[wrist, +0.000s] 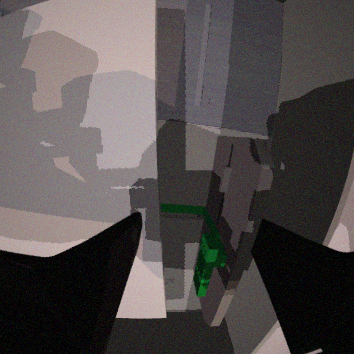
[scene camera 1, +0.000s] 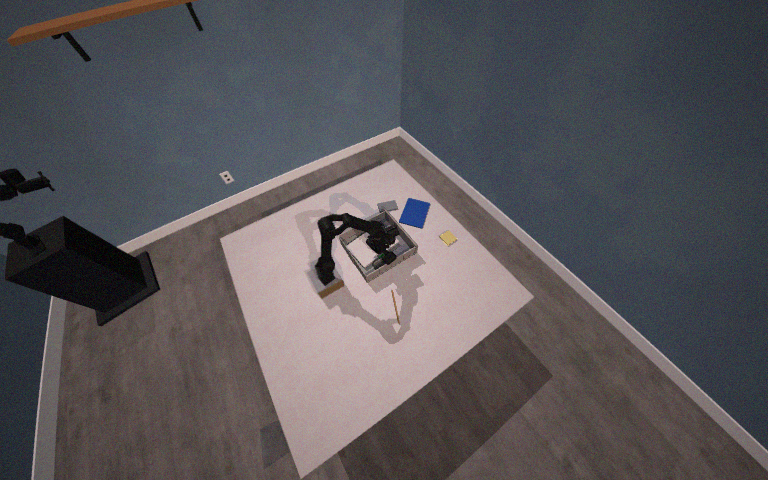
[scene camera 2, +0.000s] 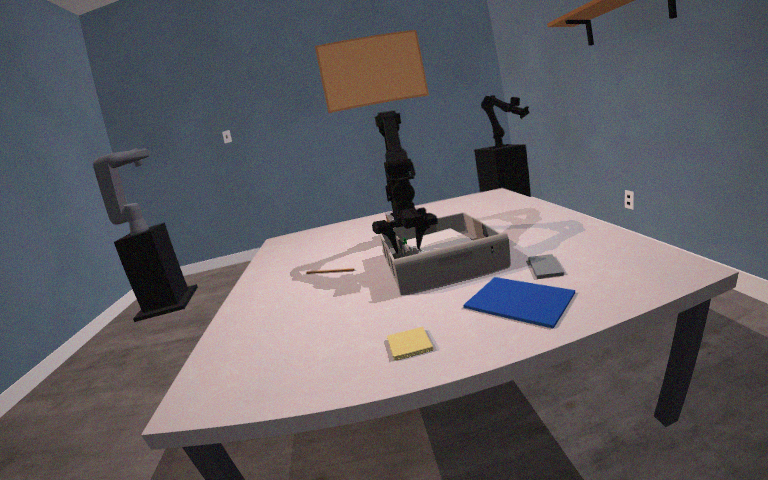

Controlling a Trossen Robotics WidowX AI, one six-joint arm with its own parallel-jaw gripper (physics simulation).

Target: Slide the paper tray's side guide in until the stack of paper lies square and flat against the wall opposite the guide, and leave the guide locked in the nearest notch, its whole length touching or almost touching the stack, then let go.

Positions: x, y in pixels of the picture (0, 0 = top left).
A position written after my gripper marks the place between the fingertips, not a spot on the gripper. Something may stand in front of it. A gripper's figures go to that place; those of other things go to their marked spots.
Labels:
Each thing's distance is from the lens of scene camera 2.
my gripper (scene camera 2: 407, 251): 1.03 m
white paper stack (scene camera 2: 448, 237): 1.10 m
blue book (scene camera 2: 542, 305): 0.75 m
yellow sticky pad (scene camera 2: 413, 342): 0.67 m
The marked spots on the white paper stack and the blue book are 0.47 m apart.

